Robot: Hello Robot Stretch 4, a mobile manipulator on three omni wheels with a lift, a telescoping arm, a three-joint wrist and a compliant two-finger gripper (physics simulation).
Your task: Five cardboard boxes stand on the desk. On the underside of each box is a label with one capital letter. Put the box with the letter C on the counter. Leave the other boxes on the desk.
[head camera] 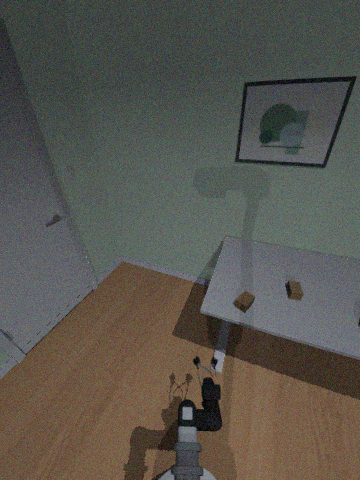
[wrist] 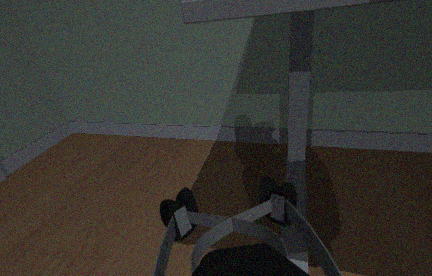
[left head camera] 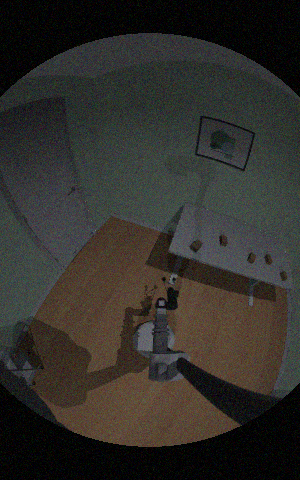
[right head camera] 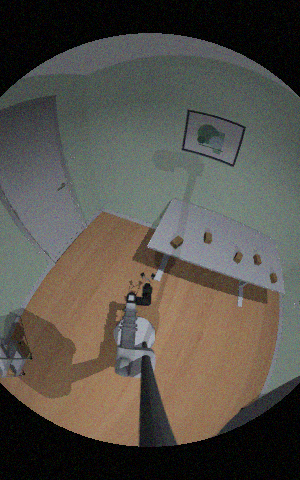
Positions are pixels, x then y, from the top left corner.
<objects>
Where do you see a grey desk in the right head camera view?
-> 190, 222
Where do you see a grey door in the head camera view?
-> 52, 273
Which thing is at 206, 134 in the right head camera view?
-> A framed picture.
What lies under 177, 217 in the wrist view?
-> My gripper.
</objects>
